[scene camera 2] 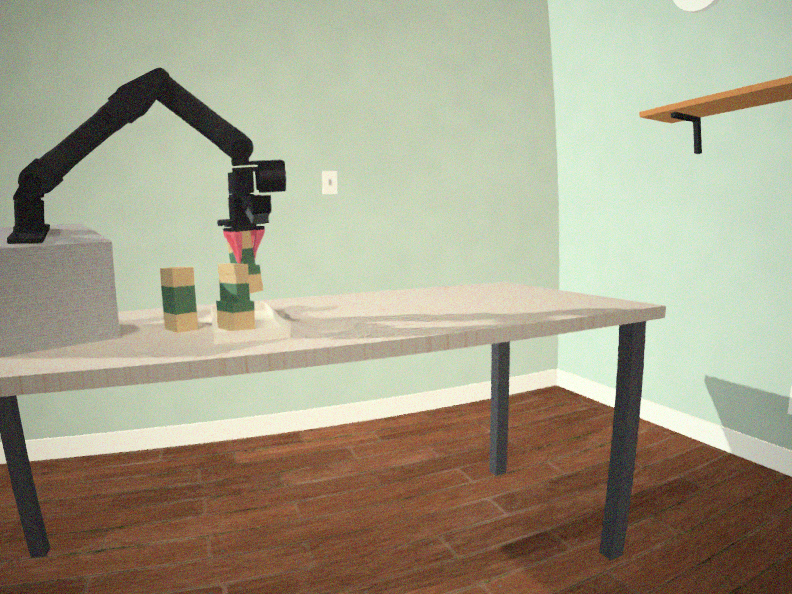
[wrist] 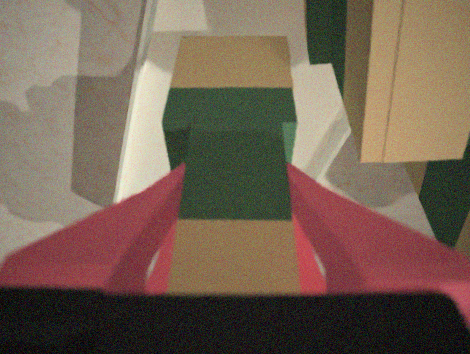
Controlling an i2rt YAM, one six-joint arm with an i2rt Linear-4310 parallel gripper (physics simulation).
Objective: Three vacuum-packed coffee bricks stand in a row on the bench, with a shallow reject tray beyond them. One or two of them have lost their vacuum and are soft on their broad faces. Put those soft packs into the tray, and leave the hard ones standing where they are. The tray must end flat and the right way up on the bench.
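Scene:
Scene camera 2 shows me my gripper, and it shows a shallow white tray as well. In the wrist view I see my gripper and the shallow white tray again. On my gripper, (scene camera 2: 240, 232) and (wrist: 384, 280) are the same spot. On the shallow white tray, too, (scene camera 2: 217, 322) and (wrist: 323, 127) are the same spot.

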